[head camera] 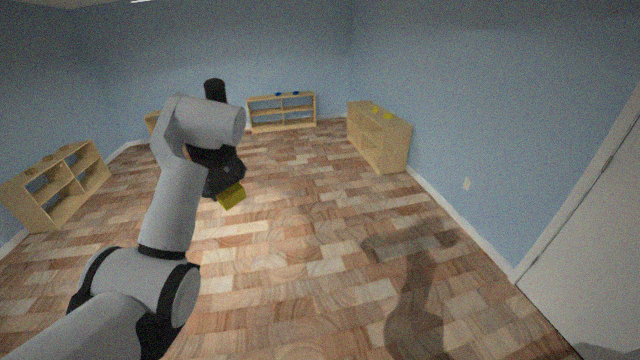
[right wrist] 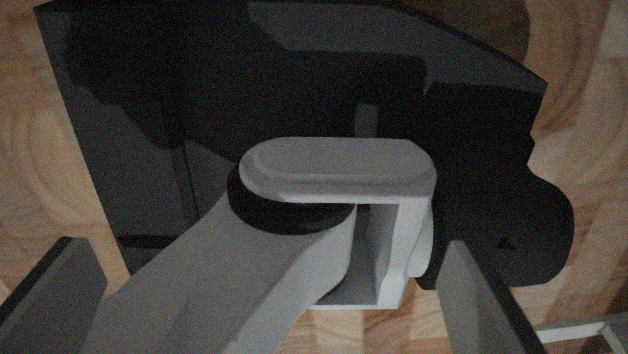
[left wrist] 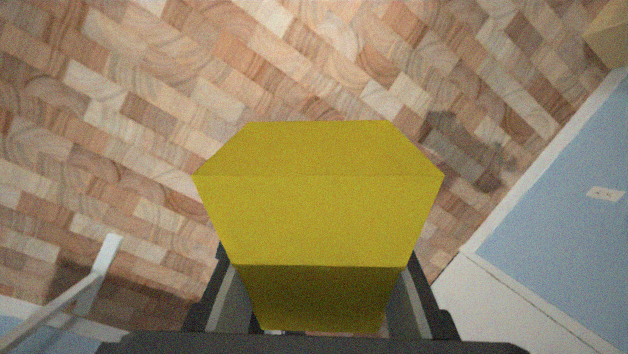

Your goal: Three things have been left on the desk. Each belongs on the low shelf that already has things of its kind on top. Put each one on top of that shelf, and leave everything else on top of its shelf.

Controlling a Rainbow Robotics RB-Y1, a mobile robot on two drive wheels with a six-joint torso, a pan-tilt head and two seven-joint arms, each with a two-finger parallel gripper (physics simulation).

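Frame: origin at the robot's base, x left, y up, z ahead, level; metres.
Seen in the pictures: left gripper, between the fingertips: point(head camera: 225, 191) point(left wrist: 318, 204); right gripper, between the fingertips: point(right wrist: 269, 263).
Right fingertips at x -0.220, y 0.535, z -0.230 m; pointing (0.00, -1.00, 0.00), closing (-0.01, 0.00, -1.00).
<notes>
A point is followed by its place in that frame.
A yellow block point(head camera: 231, 196) @(x 0.180, y 1.159, z 0.292 m) point(left wrist: 318, 220) @(x 0.230, y 1.191, z 0.353 m) is held in my left gripper point(head camera: 220, 191) @(x 0.214, y 1.140, z 0.344 m) point(left wrist: 318, 257), which is shut on it, high above the floor. My right gripper point(right wrist: 269, 263) @(x -0.220, y 0.535, z -0.230 m) is open and empty in the right wrist view. A low shelf point(head camera: 397, 150) @(x -1.070, y 0.312, z 2.114 m) with yellow things point(head camera: 388, 115) @(x -1.025, y 0.647, z 2.407 m) point(head camera: 375, 110) @(x -0.940, y 0.639, z 2.659 m) on top stands against the wall at the right, well beyond the held block. A low shelf point(head camera: 260, 98) @(x 0.744, y 0.611, z 3.928 m) at the back has blue things point(head camera: 278, 94) @(x 0.427, y 0.633, z 4.034 m) point(head camera: 295, 92) @(x 0.117, y 0.647, z 4.034 m) on top. A low shelf point(head camera: 37, 212) @(x 2.986, y 0.269, z 1.468 m) at the left has tan things point(head camera: 48, 157) @(x 3.174, y 0.651, z 2.061 m) on top.
Another low shelf point(head camera: 152, 120) @(x 2.804, y 0.475, z 3.782 m) is partly hidden behind my left arm. A white door point(head camera: 595, 240) @(x -1.472, y 0.653, z 0.320 m) is at the right. A white leg point(left wrist: 106, 252) shows at the lower left of the left wrist view. My dark base point(right wrist: 310, 100) @(x -0.109, y 0.169, z -0.246 m) shows in the right wrist view.
</notes>
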